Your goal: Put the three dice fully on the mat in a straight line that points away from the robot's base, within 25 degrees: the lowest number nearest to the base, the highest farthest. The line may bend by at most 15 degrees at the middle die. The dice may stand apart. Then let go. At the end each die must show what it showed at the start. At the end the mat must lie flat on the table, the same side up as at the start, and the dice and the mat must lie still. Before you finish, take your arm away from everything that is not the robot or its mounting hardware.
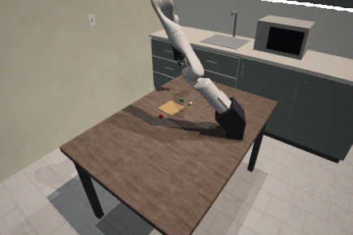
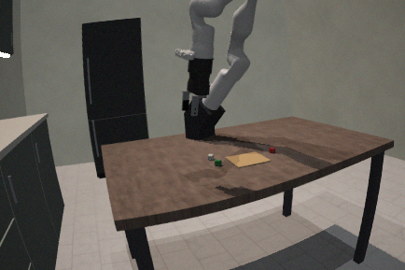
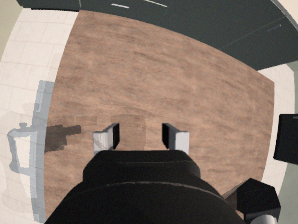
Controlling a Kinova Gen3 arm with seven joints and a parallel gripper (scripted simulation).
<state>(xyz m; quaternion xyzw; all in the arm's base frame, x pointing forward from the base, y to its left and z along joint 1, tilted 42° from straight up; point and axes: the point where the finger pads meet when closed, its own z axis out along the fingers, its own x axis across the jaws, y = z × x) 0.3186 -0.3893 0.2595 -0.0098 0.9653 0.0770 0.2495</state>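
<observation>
Right now my hand is 80 mm past the green die, 130 mm to the right of it and 230 mm above it. Round my hand: red die 60 mm behind, 380 mm to the left, 230 mm below; white die 160 mm behind, 140 mm to the left, 230 mm below; tan mat 60 mm behind, 250 mm to the left, 240 mm below.
</observation>
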